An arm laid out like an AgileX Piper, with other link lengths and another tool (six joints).
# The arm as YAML. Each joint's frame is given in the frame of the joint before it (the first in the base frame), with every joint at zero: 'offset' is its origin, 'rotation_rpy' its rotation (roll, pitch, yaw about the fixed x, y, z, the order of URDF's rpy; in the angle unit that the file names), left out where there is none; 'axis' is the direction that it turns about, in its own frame. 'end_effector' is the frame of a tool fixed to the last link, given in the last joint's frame.
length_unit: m
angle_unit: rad
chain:
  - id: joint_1
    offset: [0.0, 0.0, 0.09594]
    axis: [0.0, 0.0, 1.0]
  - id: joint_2
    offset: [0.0, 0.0, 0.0]
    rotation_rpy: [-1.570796, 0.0, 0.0]
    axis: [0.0, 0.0, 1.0]
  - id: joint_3
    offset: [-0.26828, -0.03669, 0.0]
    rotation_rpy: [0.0, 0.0, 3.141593]
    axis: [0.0, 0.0, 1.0]
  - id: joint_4
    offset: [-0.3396, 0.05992, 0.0]
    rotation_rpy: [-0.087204, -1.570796, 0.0]
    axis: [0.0, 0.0, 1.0]
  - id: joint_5
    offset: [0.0, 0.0, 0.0]
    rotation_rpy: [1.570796, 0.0, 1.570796]
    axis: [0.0, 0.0, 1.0]
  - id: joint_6
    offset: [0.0, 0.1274, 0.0]
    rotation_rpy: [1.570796, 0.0, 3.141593]
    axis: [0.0, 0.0, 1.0]
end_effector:
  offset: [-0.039, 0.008, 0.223]
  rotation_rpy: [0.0, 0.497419, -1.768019]
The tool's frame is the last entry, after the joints.
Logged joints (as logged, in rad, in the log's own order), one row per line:
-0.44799, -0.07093, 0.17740, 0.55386, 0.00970, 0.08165
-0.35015, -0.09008, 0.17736, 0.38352, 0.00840, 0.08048
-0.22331, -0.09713, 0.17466, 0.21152, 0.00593, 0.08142
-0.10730, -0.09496, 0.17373, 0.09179, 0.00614, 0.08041
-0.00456, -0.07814, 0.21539, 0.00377, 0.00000, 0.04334
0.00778, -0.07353, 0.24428, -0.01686, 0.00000, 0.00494
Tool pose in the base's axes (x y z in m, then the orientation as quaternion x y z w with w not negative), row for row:
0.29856, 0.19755, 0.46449, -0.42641, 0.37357, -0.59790, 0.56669
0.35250, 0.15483, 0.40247, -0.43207, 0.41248, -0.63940, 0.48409
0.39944, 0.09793, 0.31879, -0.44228, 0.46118, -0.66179, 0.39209
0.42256, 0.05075, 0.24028, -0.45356, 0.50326, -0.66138, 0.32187
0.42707, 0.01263, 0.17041, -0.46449, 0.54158, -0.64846, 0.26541
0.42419, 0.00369, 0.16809, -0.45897, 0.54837, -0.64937, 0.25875
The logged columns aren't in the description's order. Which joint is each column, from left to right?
Columns, left to right: joint_3, joint_6, joint_5, joint_1, joint_4, joint_2.
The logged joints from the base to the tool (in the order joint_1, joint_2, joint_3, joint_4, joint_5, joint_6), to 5 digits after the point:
0.55386, 0.08165, -0.44799, 0.00970, 0.17740, -0.07093
0.38352, 0.08048, -0.35015, 0.00840, 0.17736, -0.09008
0.21152, 0.08142, -0.22331, 0.00593, 0.17466, -0.09713
0.09179, 0.08041, -0.10730, 0.00614, 0.17373, -0.09496
0.00377, 0.04334, -0.00456, 0.00000, 0.21539, -0.07814
-0.01686, 0.00494, 0.00778, 0.00000, 0.24428, -0.07353

